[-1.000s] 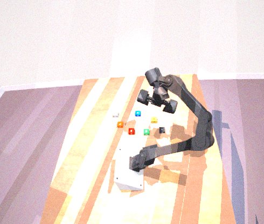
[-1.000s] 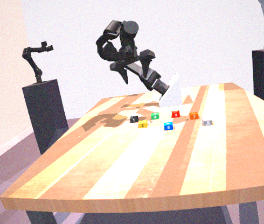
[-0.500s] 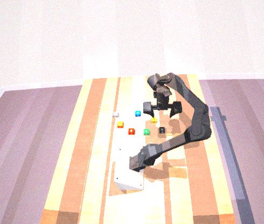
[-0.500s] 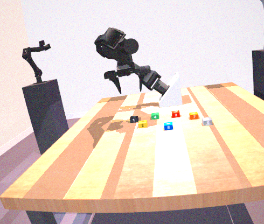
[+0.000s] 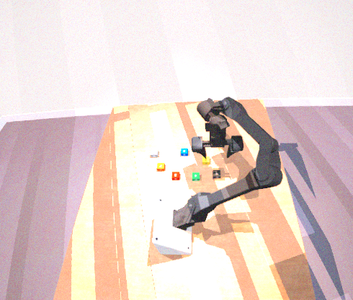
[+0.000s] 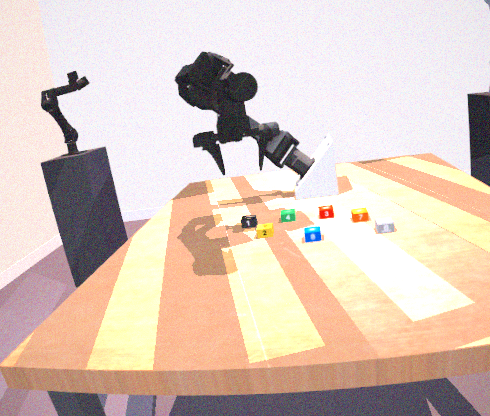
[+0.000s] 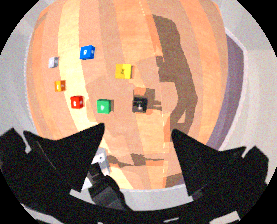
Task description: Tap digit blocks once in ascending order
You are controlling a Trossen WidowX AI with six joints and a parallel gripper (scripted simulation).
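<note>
Right now the dark grey block is 110 mm below my gripper tip. From my gripper tip the other things lie so: green block: 110 mm below, 90 mm to the left, 10 mm behind; red block: 170 mm to the left, 110 mm below, 10 mm behind; blue block: 140 mm to the left, 130 mm ahead, 110 mm below.
</note>
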